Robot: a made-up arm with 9 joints. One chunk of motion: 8 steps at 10 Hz.
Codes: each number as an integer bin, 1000 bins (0 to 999) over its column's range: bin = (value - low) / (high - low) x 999, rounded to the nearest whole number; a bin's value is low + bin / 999 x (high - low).
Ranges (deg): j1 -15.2..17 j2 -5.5..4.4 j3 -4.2..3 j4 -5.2..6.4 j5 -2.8..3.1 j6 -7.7..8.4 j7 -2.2..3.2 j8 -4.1..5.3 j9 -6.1..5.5
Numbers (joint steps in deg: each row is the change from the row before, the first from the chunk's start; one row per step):
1: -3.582 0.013 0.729 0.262 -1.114 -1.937 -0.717 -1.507 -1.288
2: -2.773 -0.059 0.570 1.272 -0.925 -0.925 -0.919 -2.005 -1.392
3: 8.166 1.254 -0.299 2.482 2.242 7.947 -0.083 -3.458 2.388
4: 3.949 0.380 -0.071 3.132 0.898 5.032 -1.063 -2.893 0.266
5: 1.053 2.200 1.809 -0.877 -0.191 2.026 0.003 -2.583 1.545
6: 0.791 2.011 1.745 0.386 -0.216 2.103 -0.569 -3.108 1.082
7: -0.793 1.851 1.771 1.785 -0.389 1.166 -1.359 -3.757 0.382
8: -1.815 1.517 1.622 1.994 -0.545 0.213 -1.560 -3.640 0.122
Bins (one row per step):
1: 360 556 684 470 285 358 274 276 414
2: 386 549 662 557 317 420 237 223 405
3: 725 682 541 662 854 971 392 68 731
4: 594 593 573 718 626 790 210 128 548
5: 504 777 834 372 442 603 408 161 658
6: 496 758 825 481 438 608 302 105 619
7: 447 742 828 602 408 550 156 36 558
8: 415 708 808 620 382 491 118 49 536

